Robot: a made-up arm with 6 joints.
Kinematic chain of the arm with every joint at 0, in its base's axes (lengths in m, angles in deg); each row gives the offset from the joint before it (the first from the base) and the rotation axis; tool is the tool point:
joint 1: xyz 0 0 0.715 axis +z
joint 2: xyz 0.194 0 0 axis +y
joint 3: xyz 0 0 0.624 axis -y
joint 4: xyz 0 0 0.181 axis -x
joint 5: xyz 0.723 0 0 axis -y
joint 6: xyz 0.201 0 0 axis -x
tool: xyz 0 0 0
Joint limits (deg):
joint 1: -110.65..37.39
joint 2: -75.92..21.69
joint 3: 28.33..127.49
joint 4: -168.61..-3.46
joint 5: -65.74..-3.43
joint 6: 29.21..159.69
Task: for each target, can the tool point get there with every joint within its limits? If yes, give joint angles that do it. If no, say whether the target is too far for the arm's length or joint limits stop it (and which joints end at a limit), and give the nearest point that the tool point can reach.
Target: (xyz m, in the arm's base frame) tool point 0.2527 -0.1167 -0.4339
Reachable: no: joint limits stop it (at a limit: joint 1, joint 2, joint 3, joint 5) | nearest point 0.3945 0.9282 0.2169 | short by 1.239 m
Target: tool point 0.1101 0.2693 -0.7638
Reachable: no: joint limits stop it (at a limit: joint 2, joint 3, joint 4, joint 5) | nearest point 0.3814 0.9329 0.2158 | short by 1.214 m
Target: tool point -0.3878 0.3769 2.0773
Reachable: yes | joints -36.20 -26.26 75.01 -144.89 -40.52 76.33
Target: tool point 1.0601 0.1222 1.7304
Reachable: yes | joints 1.97 12.53 38.73 -31.33 -55.03 133.82
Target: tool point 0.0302 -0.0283 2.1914
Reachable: yes | joints -96.30 -29.49 38.69 -138.80 -14.47 120.52
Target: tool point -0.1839 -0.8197 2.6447
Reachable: no: too far | nearest point -0.1516 -0.6757 2.2039 | short by 0.465 m
